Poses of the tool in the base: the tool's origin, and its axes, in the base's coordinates. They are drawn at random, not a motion.
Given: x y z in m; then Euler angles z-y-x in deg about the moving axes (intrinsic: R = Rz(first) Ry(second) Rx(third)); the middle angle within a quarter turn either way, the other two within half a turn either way.
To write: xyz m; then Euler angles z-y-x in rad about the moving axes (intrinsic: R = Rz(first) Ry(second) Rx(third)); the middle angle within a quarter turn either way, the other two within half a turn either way. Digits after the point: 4 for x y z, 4 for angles.
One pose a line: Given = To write
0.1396, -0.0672, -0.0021, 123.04, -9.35, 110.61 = 0.1396, -0.0672, -0.0021, 2.1475, -0.1632, 1.9305
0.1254, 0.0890, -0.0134, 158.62, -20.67, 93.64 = 0.1254, 0.0890, -0.0134, 2.7684, -0.3608, 1.6343
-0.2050, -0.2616, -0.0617, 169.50, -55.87, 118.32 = -0.2050, -0.2616, -0.0617, 2.9583, -0.9751, 2.0651
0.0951, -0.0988, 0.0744, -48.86, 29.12, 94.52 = 0.0951, -0.0988, 0.0744, -0.8528, 0.5082, 1.6497
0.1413, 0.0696, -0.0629, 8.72, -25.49, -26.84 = 0.1413, 0.0696, -0.0629, 0.1522, -0.4449, -0.4684
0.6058, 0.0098, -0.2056, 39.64, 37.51, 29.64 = 0.6058, 0.0098, -0.2056, 0.6918, 0.6547, 0.5173
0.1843, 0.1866, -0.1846, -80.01, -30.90, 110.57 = 0.1843, 0.1866, -0.1846, -1.3964, -0.5393, 1.9298
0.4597, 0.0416, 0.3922, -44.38, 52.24, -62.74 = 0.4597, 0.0416, 0.3922, -0.7746, 0.9118, -1.0950
